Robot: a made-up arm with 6 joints.
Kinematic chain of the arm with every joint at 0, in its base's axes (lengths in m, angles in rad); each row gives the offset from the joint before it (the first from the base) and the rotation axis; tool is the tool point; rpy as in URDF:
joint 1: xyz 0 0 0.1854 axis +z
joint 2: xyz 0 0 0 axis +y
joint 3: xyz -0.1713 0 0.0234 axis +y
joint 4: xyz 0.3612 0 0.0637 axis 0.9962 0 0.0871
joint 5: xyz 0 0 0 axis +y
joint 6: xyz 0.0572 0 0.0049 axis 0.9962 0 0.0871
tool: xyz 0 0 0 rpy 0 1.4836 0
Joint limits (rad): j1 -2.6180..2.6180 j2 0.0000..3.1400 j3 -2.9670..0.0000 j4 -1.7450..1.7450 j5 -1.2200..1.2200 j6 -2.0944..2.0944
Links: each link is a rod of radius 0.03 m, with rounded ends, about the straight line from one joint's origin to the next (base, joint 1, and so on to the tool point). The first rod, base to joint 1, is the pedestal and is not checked.
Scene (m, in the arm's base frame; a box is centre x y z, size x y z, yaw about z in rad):
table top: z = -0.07
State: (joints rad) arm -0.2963 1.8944 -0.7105 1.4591 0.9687 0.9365
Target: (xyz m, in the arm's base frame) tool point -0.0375 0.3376 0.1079
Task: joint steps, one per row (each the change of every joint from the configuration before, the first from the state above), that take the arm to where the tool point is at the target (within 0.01 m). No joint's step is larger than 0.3 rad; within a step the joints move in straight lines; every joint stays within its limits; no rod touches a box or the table.
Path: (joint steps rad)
1: 0.2604 -0.0369 -0.0115 0.0042 0.0269 0.0000
2: 0.2604 -0.0368 -0.0115 0.0041 0.0270 0.0000
3: 0.2604 -0.0369 -0.0115 0.0042 0.0269 0.0000
4: 0.2604 -0.0369 -0.0116 0.0041 0.0269 0.0000
5: 0.2604 -0.0368 -0.0115 0.0042 0.0270 0.0000
6: 0.2604 -0.0369 -0.0115 0.0041 0.0269 0.0000
7: 0.2603 -0.0369 -0.0115 0.0042 0.0269 0.0000

